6 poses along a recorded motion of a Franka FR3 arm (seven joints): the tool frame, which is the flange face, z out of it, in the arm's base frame.
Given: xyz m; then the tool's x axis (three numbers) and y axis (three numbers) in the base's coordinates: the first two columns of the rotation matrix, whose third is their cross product.
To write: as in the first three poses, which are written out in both.
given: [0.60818, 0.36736, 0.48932, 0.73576, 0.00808, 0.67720, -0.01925, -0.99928, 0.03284]
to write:
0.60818, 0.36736, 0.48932
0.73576, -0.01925, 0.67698
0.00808, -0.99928, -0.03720
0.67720, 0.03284, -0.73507

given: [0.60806, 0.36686, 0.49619, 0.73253, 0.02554, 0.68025, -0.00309, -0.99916, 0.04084]
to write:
0.60806, 0.36686, 0.49619
0.73253, -0.00309, 0.68072
0.02554, -0.99916, -0.03202
0.68025, 0.04084, -0.73184

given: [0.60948, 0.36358, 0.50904, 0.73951, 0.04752, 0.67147, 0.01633, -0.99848, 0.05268]
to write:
0.60948, 0.36358, 0.50904
0.73951, 0.01633, 0.67295
0.04752, -0.99848, -0.02799
0.67147, 0.05268, -0.73916

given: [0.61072, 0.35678, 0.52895, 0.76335, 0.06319, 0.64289, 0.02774, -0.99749, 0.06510]
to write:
0.61072, 0.35678, 0.52895
0.76335, 0.02774, 0.64539
0.06319, -0.99749, -0.03186
0.64289, 0.06510, -0.76319

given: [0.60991, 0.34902, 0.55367, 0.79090, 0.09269, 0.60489, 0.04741, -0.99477, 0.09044]
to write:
0.60991, 0.34902, 0.55367
0.79090, 0.04741, 0.61011
0.09269, -0.99477, -0.04285
0.60489, 0.09044, -0.79116

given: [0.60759, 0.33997, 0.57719, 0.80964, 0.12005, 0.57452, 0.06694, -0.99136, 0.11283]
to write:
0.60759, 0.33997, 0.57719
0.80964, 0.06694, 0.58310
0.12005, -0.99136, -0.05289
0.57452, 0.11283, -0.81068

